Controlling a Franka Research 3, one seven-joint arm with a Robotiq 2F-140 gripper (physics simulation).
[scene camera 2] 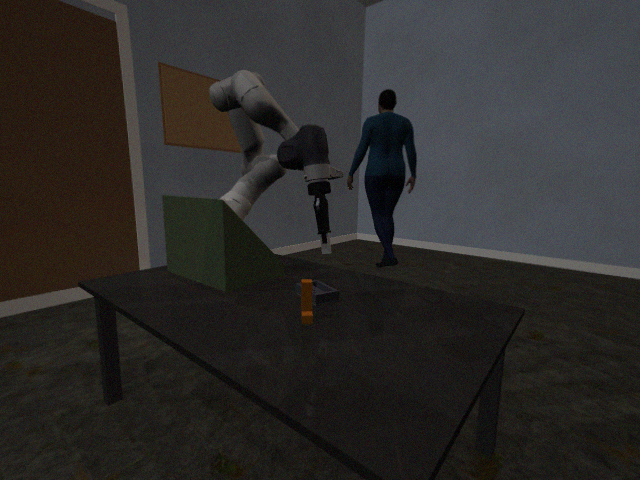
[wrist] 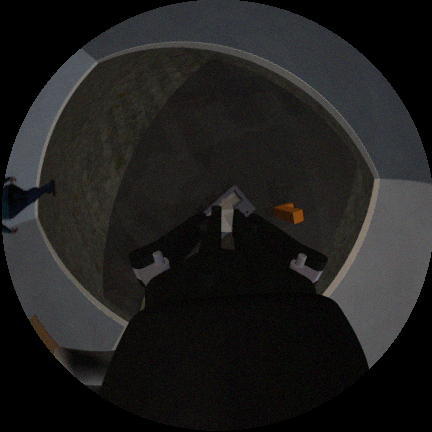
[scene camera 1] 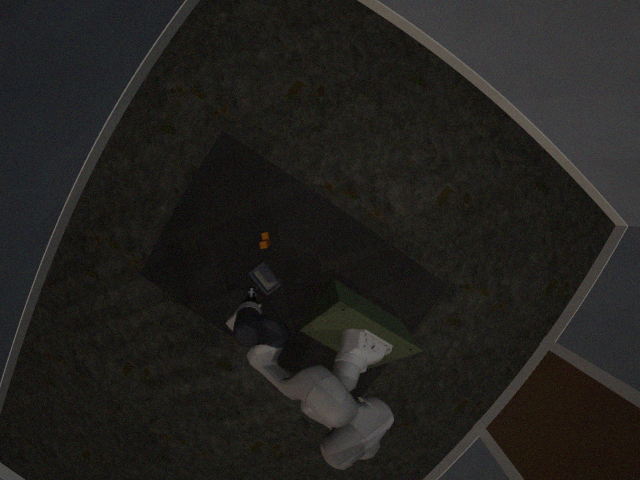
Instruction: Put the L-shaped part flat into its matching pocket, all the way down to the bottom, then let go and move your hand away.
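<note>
A grey tray (scene camera 1: 256,268) (scene camera 2: 326,296) (wrist: 244,199) with a recessed pocket sits on the table. A pale beige piece (scene camera 1: 266,279) (wrist: 232,199), seemingly the L-shaped part, lies inside it; its outline is dim and partly hidden behind my fingers in the wrist view, and I cannot tell how deep it sits. My gripper (scene camera 1: 251,292) (scene camera 2: 326,244) (wrist: 225,206) is shut with nothing between its fingers. It points down and hangs clearly above the table, beside the tray in scene camera 1 and apart from it.
An orange block shape (scene camera 1: 264,244) (scene camera 2: 306,297) (wrist: 289,213) stands on the dark table (scene camera 2: 387,351) near the tray. A green wedge-shaped mount (scene camera 1: 330,322) (scene camera 2: 199,240) carries the arm's base. A person (scene camera 2: 388,144) (wrist: 20,197) is on the floor beyond the table.
</note>
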